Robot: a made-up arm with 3 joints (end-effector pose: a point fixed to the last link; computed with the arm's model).
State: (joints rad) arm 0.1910 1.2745 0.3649
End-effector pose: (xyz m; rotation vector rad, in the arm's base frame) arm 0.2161 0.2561 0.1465 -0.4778 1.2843 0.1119
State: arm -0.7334 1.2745 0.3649
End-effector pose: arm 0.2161 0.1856 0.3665 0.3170 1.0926 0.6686
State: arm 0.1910 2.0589 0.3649
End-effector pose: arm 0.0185 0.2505 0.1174 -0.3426 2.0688 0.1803
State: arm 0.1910 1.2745 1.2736
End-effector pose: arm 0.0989 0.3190 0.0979 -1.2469 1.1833 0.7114
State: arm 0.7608 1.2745 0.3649
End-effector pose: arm 0.2161 0.1945 0.0145 -0.9629 1.3098 -0.2627
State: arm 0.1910 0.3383 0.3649
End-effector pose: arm 0.3417 0.2940 0.3425 -0.5505 0.3414 0.0297
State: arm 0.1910 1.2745 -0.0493
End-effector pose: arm 0.2399 0.1971 0.1653 -0.1220 1.2662 -0.1529
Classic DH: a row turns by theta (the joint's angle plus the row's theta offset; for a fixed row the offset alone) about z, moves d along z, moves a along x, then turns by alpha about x. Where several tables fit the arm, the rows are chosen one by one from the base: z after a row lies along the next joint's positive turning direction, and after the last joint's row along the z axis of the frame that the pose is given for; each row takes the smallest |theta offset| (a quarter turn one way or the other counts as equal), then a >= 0, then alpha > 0; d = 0 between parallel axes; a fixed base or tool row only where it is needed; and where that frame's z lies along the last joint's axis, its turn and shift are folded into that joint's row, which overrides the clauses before.
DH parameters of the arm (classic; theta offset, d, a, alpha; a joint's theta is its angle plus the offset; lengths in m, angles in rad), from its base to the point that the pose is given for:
base (fixed): -1.5708 0.1857 0 1.5708
joint 1: 1.5708 -0.0815 0.2342 -1.5708
joint 2: 0 0.1689 -0.0706 1.5708
joint 3: 1.5708 -0.2536 0.0363 1.5708
tool (fixed): -1.5708 0.1572 0 0

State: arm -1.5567 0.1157 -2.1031
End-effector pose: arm 0.3197 -0.0864 0.2019 -2.6196 -0.1511 0.0423
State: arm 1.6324 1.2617 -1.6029
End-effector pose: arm 0.1211 -0.0200 0.1763 -0.0255 -0.0591 -1.2604
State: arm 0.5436 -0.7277 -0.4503
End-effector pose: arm 0.2132 0.3558 0.5171 -0.0892 -0.6399 0.3470
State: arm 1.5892 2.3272 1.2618
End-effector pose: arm -0.1343 0.0830 -0.1456 -1.1881 2.7467 -0.4537
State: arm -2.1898 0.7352 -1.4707
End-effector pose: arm 0.2570 -0.0502 0.1697 -2.4693 -0.9210 -0.3462
